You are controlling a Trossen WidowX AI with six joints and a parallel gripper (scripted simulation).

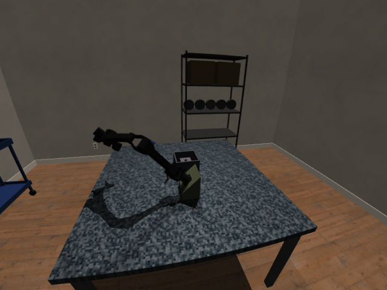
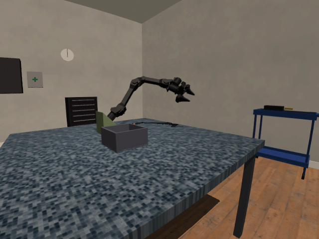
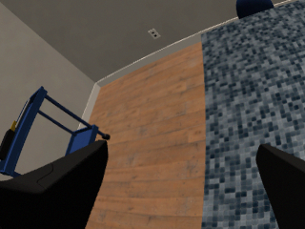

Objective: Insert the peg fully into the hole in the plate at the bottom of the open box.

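My hand is 410 mm to the left of the peg, 230 mm above it and 150 mm past it. The rest, counted from my hand: pale plate: 590 mm to the right, 220 mm below; dark grey box: 590 mm to the right, 240 mm below.
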